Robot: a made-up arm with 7 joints. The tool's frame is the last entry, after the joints. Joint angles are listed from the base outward.
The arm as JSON. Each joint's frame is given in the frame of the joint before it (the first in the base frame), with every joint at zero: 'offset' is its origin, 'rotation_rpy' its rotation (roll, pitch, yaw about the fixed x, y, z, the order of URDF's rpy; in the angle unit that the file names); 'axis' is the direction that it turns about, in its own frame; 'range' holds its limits. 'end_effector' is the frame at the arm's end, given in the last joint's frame.
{
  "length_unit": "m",
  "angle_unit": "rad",
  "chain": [
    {
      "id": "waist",
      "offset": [
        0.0,
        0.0,
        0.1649
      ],
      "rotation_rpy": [
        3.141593,
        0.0,
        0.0
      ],
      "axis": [
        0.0,
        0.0,
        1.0
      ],
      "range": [
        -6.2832,
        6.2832
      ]
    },
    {
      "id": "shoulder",
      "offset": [
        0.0,
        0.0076,
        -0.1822
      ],
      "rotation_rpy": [
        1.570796,
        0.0,
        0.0
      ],
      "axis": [
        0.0,
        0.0,
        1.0
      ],
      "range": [
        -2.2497,
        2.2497
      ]
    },
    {
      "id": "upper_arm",
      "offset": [
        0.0,
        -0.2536,
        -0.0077
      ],
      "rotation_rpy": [
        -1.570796,
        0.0,
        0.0
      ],
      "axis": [
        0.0,
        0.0,
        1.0
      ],
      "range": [
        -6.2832,
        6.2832
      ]
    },
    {
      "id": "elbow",
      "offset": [
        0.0,
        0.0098,
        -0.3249
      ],
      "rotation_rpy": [
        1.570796,
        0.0,
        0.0
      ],
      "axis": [
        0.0,
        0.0,
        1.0
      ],
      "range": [
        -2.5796,
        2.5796
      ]
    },
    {
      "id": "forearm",
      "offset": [
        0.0,
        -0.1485,
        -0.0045
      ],
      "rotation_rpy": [
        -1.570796,
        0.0,
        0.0
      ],
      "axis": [
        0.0,
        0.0,
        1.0
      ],
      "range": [
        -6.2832,
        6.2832
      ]
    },
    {
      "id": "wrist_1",
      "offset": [
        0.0,
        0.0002,
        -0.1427
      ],
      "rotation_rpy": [
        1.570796,
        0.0,
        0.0
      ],
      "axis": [
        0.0,
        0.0,
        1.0
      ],
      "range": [
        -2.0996,
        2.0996
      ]
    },
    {
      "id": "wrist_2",
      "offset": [
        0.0,
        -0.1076,
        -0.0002
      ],
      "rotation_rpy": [
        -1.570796,
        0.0,
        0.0
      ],
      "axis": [
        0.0,
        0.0,
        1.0
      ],
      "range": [
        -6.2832,
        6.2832
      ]
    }
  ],
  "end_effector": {
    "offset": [
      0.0,
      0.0,
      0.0
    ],
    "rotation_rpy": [
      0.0,
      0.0,
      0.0
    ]
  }
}
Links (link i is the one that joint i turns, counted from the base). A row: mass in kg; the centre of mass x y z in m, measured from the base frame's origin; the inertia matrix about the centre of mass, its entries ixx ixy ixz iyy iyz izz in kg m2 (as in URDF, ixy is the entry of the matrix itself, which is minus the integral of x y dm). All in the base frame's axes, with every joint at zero. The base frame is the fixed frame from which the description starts. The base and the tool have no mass.
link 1: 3.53; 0.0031 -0.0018 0.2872; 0.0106 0 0 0.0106 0.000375 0.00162
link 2: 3.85; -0.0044 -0.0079 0.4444; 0.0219 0 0 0.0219 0.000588 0.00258
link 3: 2.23; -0.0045 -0.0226 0.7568; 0.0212 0 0 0.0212 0.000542 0.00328
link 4: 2.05; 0.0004 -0.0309 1.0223; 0.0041 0 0 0.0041 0.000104 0.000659
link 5: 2.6; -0.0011 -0.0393 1.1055; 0.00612 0 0 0.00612 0.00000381 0.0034
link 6: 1.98; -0.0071 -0.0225 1.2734; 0.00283 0 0 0.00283 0.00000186 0.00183
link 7: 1.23; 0.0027 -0.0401 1.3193; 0.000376 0 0 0.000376 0 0.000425
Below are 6 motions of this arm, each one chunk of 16 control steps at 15 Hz.
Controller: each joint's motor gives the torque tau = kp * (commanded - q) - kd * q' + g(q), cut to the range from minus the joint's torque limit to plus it. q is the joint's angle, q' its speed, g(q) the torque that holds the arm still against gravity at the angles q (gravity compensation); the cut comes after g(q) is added. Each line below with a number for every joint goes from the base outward.
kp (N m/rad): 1.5 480 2.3 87 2.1 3.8 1.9
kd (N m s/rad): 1.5 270 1.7 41 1.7 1.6 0.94
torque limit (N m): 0.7 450 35 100 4.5 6.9 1.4
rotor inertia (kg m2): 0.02 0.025 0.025 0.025 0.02 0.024 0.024
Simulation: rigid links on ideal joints. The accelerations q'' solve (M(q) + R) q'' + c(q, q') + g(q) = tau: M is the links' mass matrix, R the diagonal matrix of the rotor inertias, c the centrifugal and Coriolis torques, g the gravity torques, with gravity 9.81 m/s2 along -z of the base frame. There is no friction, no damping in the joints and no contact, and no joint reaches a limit. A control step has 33 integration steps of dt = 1/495 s. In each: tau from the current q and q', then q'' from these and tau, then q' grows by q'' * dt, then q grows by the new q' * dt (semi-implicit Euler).
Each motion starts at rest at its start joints. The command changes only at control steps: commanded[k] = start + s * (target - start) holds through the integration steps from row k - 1 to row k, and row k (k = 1, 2, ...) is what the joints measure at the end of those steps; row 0 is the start. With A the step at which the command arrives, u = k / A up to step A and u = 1 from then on. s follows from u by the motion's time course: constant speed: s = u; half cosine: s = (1 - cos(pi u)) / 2; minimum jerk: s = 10 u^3 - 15 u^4 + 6 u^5; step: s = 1 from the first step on.
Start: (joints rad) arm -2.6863 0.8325 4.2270 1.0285 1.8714 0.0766 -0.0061
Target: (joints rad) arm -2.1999 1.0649 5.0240 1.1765 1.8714 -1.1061 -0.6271
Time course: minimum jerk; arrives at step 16
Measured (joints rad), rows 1 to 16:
1: -2.6863 0.8326 4.2270 1.0285 1.8714 0.0763 -0.0062
2: -2.6863 0.8329 4.2267 1.0288 1.8715 0.0740 -0.0071
3: -2.6863 0.8340 4.2263 1.0298 1.8716 0.0667 -0.0101
4: -2.6861 0.8364 4.2259 1.0316 1.8717 0.0512 -0.0164
5: -2.6858 0.8404 4.2264 1.0348 1.8719 0.0245 -0.0275
6: -2.6853 0.8463 4.2285 1.0394 1.8721 -0.0152 -0.0443
7: -2.6843 0.8543 4.2334 1.0455 1.8723 -0.0686 -0.0674
8: -2.6829 0.8643 4.2421 1.0531 1.8724 -0.1350 -0.0967
9: -2.6809 0.8762 4.2555 1.0621 1.8724 -0.2127 -0.1315
10: -2.6782 0.8897 4.2744 1.0719 1.8723 -0.2986 -0.1709
11: -2.6748 0.9041 4.2991 1.0823 1.8720 -0.3891 -0.2133
12: -2.6706 0.9190 4.3298 1.0929 1.8717 -0.4800 -0.2569
13: -2.6657 0.9337 4.3662 1.1031 1.8714 -0.5673 -0.2999
14: -2.6601 0.9477 4.4076 1.1127 1.8712 -0.6474 -0.3407
15: -2.6541 0.9607 4.4533 1.1212 1.8713 -0.7178 -0.3779
16: -2.6477 0.9724 4.5017 1.1287 1.8715 -0.7775 -0.4108

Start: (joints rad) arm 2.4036 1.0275 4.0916 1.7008 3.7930 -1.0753 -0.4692
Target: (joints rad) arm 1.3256 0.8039 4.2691 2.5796 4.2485 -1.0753 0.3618
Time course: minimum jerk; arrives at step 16
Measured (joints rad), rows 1 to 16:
1: 2.4036 1.0274 4.0917 1.7010 3.7931 -1.0752 -0.4691
2: 2.4039 1.0271 4.0922 1.7027 3.7941 -1.0747 -0.4679
3: 2.4045 1.0260 4.0936 1.7076 3.7966 -1.0735 -0.4642
4: 2.4056 1.0236 4.0963 1.7180 3.8015 -1.0719 -0.4559
5: 2.4070 1.0197 4.1007 1.7357 3.8094 -1.0699 -0.4413
6: 2.4085 1.0138 4.1066 1.7619 3.8205 -1.0679 -0.4190
7: 2.4094 1.0059 4.1138 1.7973 3.8350 -1.0662 -0.3882
8: 2.4089 0.9959 4.1220 1.8415 3.8525 -1.0650 -0.3491
9: 2.4063 0.9841 4.1305 1.8935 3.8725 -1.0643 -0.3023
10: 2.4006 0.9709 4.1390 1.9515 3.8943 -1.0642 -0.2494
11: 2.3912 0.9567 4.1469 2.0133 3.9168 -1.0647 -0.1924
12: 2.3772 0.9422 4.1542 2.0761 3.9393 -1.0658 -0.1336
13: 2.3585 0.9279 4.1608 2.1374 3.9609 -1.0673 -0.0755
14: 2.3349 0.9144 4.1669 2.1946 3.9809 -1.0691 -0.0206
15: 2.3068 0.9020 4.1729 2.2461 3.9992 -1.0710 0.0295
16: 2.2745 0.8910 4.1789 2.2910 4.0159 -1.0727 0.0736

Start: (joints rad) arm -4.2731 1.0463 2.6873 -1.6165 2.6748 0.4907 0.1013
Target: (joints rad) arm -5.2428 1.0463 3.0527 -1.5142 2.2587 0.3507 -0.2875
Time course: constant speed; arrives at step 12
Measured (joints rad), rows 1 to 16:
1: -4.2736 1.0463 2.6885 -1.6155 2.6726 0.4903 0.0984
2: -4.2751 1.0462 2.6919 -1.6136 2.6677 0.4883 0.0917
3: -4.2778 1.0462 2.6980 -1.6107 2.6604 0.4848 0.0816
4: -4.2820 1.0462 2.7070 -1.6070 2.6508 0.4798 0.0685
5: -4.2877 1.0461 2.7190 -1.6027 2.6393 0.4737 0.0529
6: -4.2952 1.0461 2.7338 -1.5978 2.6260 0.4665 0.0351
7: -4.3043 1.0461 2.7513 -1.5924 2.6110 0.4585 0.0153
8: -4.3152 1.0461 2.7714 -1.5865 2.5945 0.4498 -0.0061
9: -4.3277 1.0461 2.7937 -1.5804 2.5766 0.4404 -0.0289
10: -4.3419 1.0461 2.8177 -1.5739 2.5574 0.4305 -0.0530
11: -4.3575 1.0462 2.8431 -1.5671 2.5370 0.4202 -0.0782
12: -4.3743 1.0462 2.8696 -1.5601 2.5155 0.4096 -0.1043
13: -4.3921 1.0463 2.8958 -1.5539 2.4952 0.3992 -0.1284
14: -4.4103 1.0463 2.9210 -1.5485 2.4765 0.3901 -0.1493
15: -4.4289 1.0463 2.9445 -1.5438 2.4594 0.3823 -0.1675
16: -4.4477 1.0464 2.9661 -1.5398 2.4437 0.3757 -0.1832

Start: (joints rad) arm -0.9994 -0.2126 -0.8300 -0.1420 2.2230 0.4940 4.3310
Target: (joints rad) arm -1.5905 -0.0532 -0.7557 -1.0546 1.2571 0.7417 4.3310
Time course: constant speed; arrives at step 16
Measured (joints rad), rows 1 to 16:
1: -0.9952 -0.2113 -0.8309 -0.1490 2.2179 0.4938 4.3308
2: -0.9891 -0.2091 -0.8309 -0.1626 2.2084 0.4952 4.3305
3: -0.9829 -0.2061 -0.8297 -0.1818 2.1950 0.4985 4.3303
4: -0.9778 -0.2023 -0.8274 -0.2061 2.1781 0.5035 4.3301
5: -0.9747 -0.1979 -0.8241 -0.2348 2.1578 0.5102 4.3300
6: -0.9741 -0.1929 -0.8199 -0.2673 2.1345 0.5182 4.3299
7: -0.9763 -0.1873 -0.8149 -0.3031 2.1084 0.5275 4.3299
8: -0.9814 -0.1813 -0.8092 -0.3418 2.0797 0.5378 4.3299
9: -0.9895 -0.1749 -0.8030 -0.3830 2.0485 0.5491 4.3299
10: -1.0003 -0.1681 -0.7962 -0.4264 2.0151 0.5611 4.3299
11: -1.0137 -0.1610 -0.7892 -0.4716 1.9796 0.5737 4.3300
12: -1.0296 -0.1536 -0.7819 -0.5185 1.9422 0.5869 4.3301
13: -1.0477 -0.1459 -0.7745 -0.5668 1.9030 0.6006 4.3301
14: -1.0678 -0.1379 -0.7671 -0.6162 1.8622 0.6145 4.3302
15: -1.0898 -0.1298 -0.7598 -0.6668 1.8198 0.6288 4.3303
16: -1.1134 -0.1214 -0.7527 -0.7182 1.7761 0.6433 4.3304

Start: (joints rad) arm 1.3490 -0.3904 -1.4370 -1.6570 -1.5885 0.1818 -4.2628
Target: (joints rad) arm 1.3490 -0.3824 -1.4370 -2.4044 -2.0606 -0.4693 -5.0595
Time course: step
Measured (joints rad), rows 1 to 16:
1: 1.3734 -0.3891 -1.4445 -1.7422 -1.6139 0.1037 -4.3375
2: 1.3885 -0.3885 -1.4413 -1.8314 -1.6493 0.0174 -4.4304
3: 1.3942 -0.3879 -1.4323 -1.9088 -1.6814 -0.0548 -4.5129
4: 1.3948 -0.3875 -1.4224 -1.9759 -1.7107 -0.1151 -4.5846
5: 1.3930 -0.3870 -1.4141 -2.0339 -1.7374 -0.1660 -4.6470
6: 1.3900 -0.3866 -1.4084 -2.0841 -1.7619 -0.2094 -4.7013
7: 1.3867 -0.3862 -1.4054 -2.1275 -1.7845 -0.2465 -4.7484
8: 1.3833 -0.3858 -1.4049 -2.1649 -1.8054 -0.2785 -4.7893
9: 1.3798 -0.3855 -1.4063 -2.1973 -1.8248 -0.3060 -4.8249
10: 1.3762 -0.3851 -1.4090 -2.2253 -1.8426 -0.3298 -4.8558
11: 1.3725 -0.3848 -1.4126 -2.2495 -1.8591 -0.3503 -4.8826
12: 1.3687 -0.3845 -1.4166 -2.2705 -1.8744 -0.3680 -4.9059
13: 1.3648 -0.3843 -1.4208 -2.2885 -1.8885 -0.3831 -4.9261
14: 1.3609 -0.3840 -1.4250 -2.3042 -1.9016 -0.3961 -4.9437
15: 1.3571 -0.3838 -1.4289 -2.3177 -1.9136 -0.4072 -4.9589
16: 1.3533 -0.3836 -1.4325 -2.3294 -1.9248 -0.4167 -4.9722

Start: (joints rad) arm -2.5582 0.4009 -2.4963 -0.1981 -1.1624 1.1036 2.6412
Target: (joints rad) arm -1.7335 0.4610 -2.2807 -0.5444 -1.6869 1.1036 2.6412
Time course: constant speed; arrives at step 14
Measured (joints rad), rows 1 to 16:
1: -2.5590 0.4011 -2.4937 -0.2008 -1.1633 1.1044 2.6411
2: -2.5600 0.4018 -2.4897 -0.2064 -1.1667 1.1053 2.6410
3: -2.5608 0.4029 -2.4852 -0.2145 -1.1726 1.1059 2.6409
4: -2.5609 0.4044 -2.4802 -0.2249 -1.1812 1.1061 2.6408
5: -2.5599 0.4062 -2.4748 -0.2372 -1.1921 1.1060 2.6407
6: -2.5577 0.4084 -2.4690 -0.2511 -1.2052 1.1056 2.6406
7: -2.5540 0.4108 -2.4630 -0.2665 -1.2204 1.1050 2.6405
8: -2.5486 0.4135 -2.4566 -0.2832 -1.2374 1.1043 2.6404
9: -2.5415 0.4163 -2.4500 -0.3009 -1.2561 1.1034 2.6403
10: -2.5325 0.4194 -2.4433 -0.3196 -1.2763 1.1024 2.6402
11: -2.5217 0.4226 -2.4363 -0.3391 -1.2981 1.1014 2.6401
12: -2.5090 0.4260 -2.4292 -0.3594 -1.3212 1.1003 2.6400
13: -2.4946 0.4295 -2.4218 -0.3802 -1.3456 1.0993 2.6399
14: -2.4785 0.4331 -2.4143 -0.4016 -1.3712 1.0982 2.6398
15: -2.4594 0.4366 -2.4100 -0.4207 -1.3968 1.0967 2.6399
16: -2.4380 0.4397 -2.4071 -0.4373 -1.4210 1.0952 2.6400

